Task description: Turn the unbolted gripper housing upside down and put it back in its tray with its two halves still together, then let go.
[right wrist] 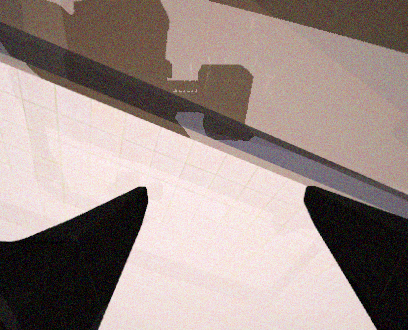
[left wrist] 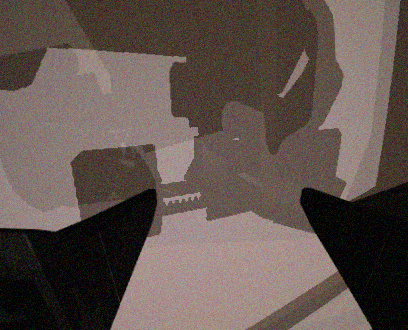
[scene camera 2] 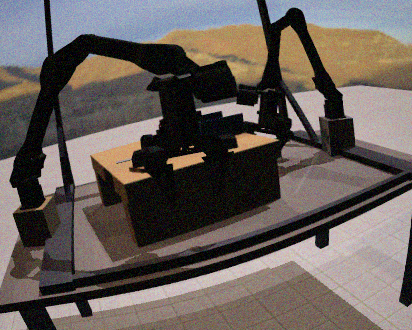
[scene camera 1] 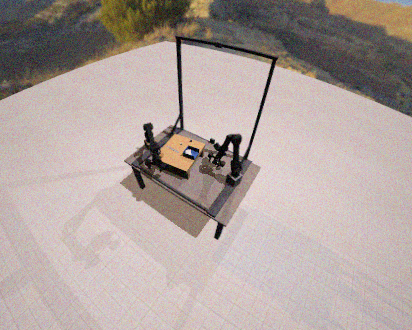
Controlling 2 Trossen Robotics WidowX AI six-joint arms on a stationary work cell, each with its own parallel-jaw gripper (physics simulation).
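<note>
A blue tray lies on the wooden bench top in scene camera 1, with a small white shape in it; too small to tell whether this is the housing, which way up it is, or whether its halves are together. In scene camera 2 the dark tray is partly hidden behind the right arm. My left gripper is open and empty, beside the bench on the tray's side, above the table. My right gripper is open and empty at the bench's long front side, pointing down past its edge.
The wooden bench stands on the table. A thin light strip and small dark items lie on its top. A tall black frame rises behind. The table's edge rail crosses below my right gripper.
</note>
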